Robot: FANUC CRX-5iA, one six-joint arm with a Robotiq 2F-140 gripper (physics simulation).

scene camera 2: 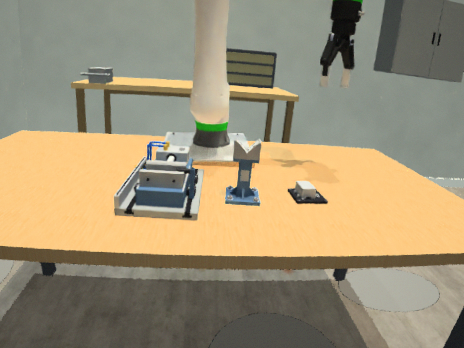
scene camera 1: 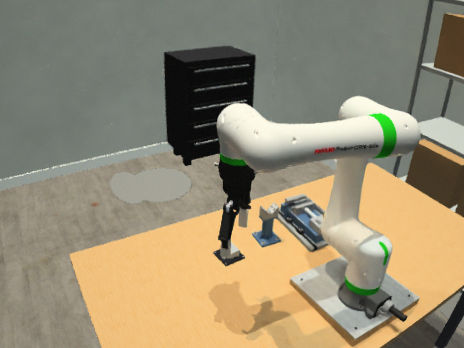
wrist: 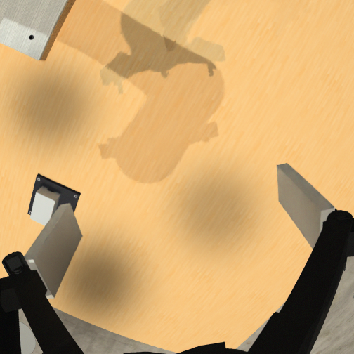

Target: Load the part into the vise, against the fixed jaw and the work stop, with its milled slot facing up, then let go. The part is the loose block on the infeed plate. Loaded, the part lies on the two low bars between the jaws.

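Frame: origin at the arm's base, x ahead, y left, z up, level; millimetres.
Seen in the pictures: gripper, between the fingertips: (scene camera 2: 334,87) (scene camera 1: 234,240); arm's base, origin of its link: (scene camera 2: 211,141) (scene camera 1: 358,296).
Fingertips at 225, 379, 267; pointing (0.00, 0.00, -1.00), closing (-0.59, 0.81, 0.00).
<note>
Offsets run from my fingertips to a thing's top centre, as dx, dy, dz. "spot": to the spot under its first point. Level surfaces: height alone.
The part, a pale grey block @[+232, -153, -262] (scene camera 1: 233,249) (scene camera 2: 305,188) (wrist: 44,206), sits on the dark infeed plate @[spot: +195, -168, -292] (scene camera 1: 239,257) (scene camera 2: 317,200) (wrist: 70,194). Its milled slot cannot be made out. My gripper (scene camera 1: 235,232) (scene camera 2: 334,80) (wrist: 174,203) is wide open and empty, high above the table. In the wrist view the part lies at the left, just beyond the left finger pad, outside the gap between the fingers. The blue and grey vise @[+208, -539, -201] (scene camera 1: 306,220) (scene camera 2: 161,196) stands at the left in scene camera 2; the low bars between its jaws are hidden there.
A blue stand (scene camera 1: 267,228) (scene camera 2: 244,174) with a V-shaped top stands between the vise and the infeed plate. The robot's metal base plate (scene camera 1: 320,292) (wrist: 35,25) lies behind them as scene camera 2 sees it. The arm's shadow falls on the wooden table @[dz -300] (scene camera 1: 150,280) (scene camera 2: 75,230) (wrist: 260,100).
</note>
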